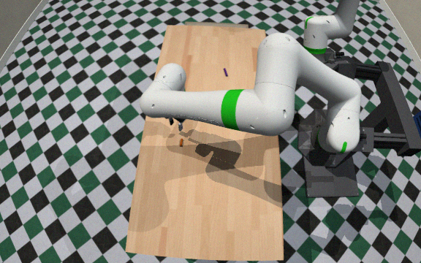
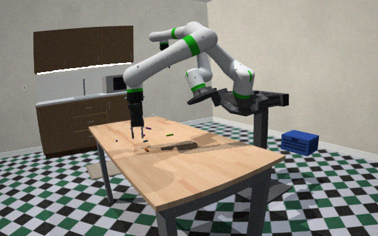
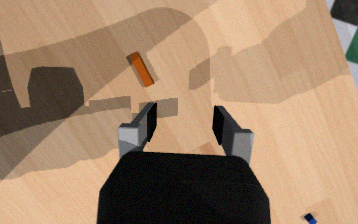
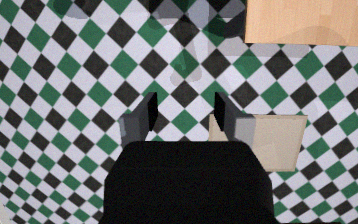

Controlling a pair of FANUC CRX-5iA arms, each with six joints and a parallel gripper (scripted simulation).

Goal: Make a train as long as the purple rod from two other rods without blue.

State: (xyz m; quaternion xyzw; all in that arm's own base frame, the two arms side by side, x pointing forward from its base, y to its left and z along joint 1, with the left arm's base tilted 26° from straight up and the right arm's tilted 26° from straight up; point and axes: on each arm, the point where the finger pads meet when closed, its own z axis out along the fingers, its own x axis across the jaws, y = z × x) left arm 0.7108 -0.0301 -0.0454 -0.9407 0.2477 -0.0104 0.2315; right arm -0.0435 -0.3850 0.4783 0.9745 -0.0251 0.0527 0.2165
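My left gripper is now 12 cm past the magenta rod, 26 cm to the left of it and 8 cm above it. From my left hand the other things lie so: blue rod (9 cm ahead, 23 cm to the right, 8 cm below); then orange rod (3 cm behind, 6 cm to the left, 8 cm below); then grey rod (8 cm behind, 12 cm to the right, 8 cm below).
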